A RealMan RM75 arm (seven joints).
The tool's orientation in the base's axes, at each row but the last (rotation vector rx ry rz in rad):
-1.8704 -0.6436 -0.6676
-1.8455 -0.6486 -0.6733
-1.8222 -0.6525 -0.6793
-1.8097 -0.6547 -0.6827
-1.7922 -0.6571 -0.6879
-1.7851 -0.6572 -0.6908
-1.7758 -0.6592 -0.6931
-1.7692 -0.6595 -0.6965
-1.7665 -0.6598 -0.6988
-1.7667 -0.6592 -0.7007
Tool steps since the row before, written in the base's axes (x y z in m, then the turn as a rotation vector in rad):
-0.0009 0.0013 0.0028 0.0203 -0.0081 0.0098
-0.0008 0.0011 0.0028 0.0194 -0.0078 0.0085
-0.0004 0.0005 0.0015 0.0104 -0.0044 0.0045
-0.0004 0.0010 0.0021 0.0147 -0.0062 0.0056
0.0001 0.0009 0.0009 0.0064 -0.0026 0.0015
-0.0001 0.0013 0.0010 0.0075 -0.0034 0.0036
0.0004 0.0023 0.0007 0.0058 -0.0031 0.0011
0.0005 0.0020 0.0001 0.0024 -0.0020 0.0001
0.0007 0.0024 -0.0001 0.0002 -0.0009 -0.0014
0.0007 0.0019 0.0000 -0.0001 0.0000 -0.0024
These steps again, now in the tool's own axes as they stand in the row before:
0.0015 -0.0028 0.0001 0.0200 0.0107 -0.0076
0.0016 -0.0027 0.0000 0.0185 0.0108 -0.0070
0.0009 -0.0014 0.0000 0.0099 0.0059 -0.0040
0.0013 -0.0019 0.0003 0.0134 0.0088 -0.0054
0.0008 -0.0008 0.0006 0.0052 0.0044 -0.0020
0.0008 -0.0011 0.0010 0.0074 0.0041 -0.0032
0.0010 -0.0008 0.0021 0.0044 0.0044 -0.0024
0.0006 -0.0002 0.0020 0.0015 0.0022 -0.0016
0.0006 -0.0001 0.0024 -0.0010 0.0013 -0.0005
0.0007 0.0000 0.0019 -0.0018 0.0014 0.0006

